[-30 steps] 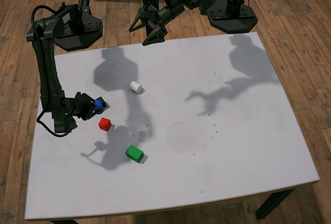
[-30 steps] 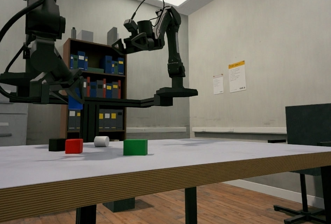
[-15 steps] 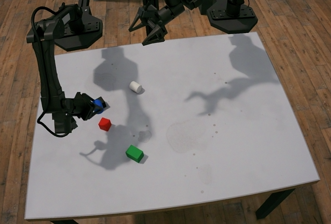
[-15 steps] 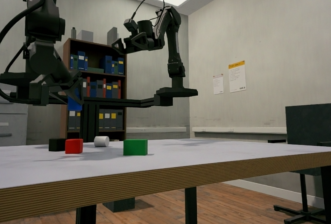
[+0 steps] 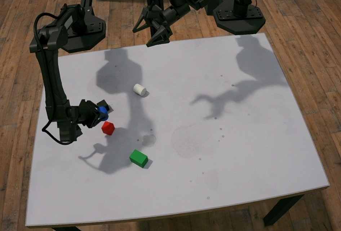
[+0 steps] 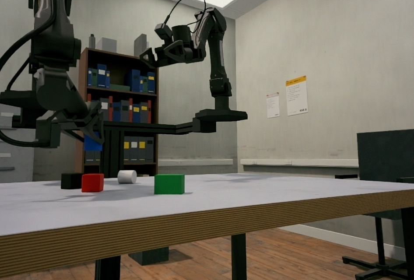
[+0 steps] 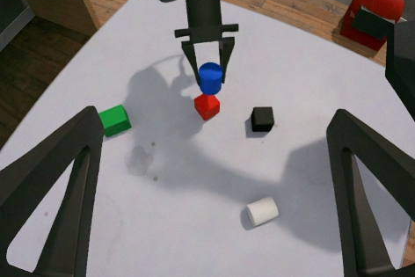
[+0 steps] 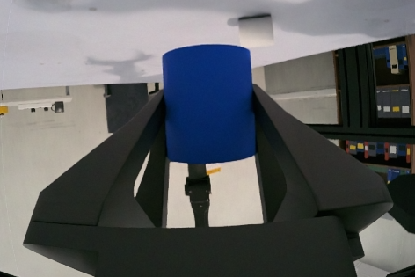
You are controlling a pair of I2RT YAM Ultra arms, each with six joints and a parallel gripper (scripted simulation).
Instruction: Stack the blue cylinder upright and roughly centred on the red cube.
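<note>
My right hand is 100 mm above the red cube and 10 mm short of it. Round my right hand: blue cylinder (right at my right hand); then black cube (110 mm behind, 100 mm below, 30 mm to the right); then green block (160 mm ahead, 120 mm to the left, 100 mm below).
</note>
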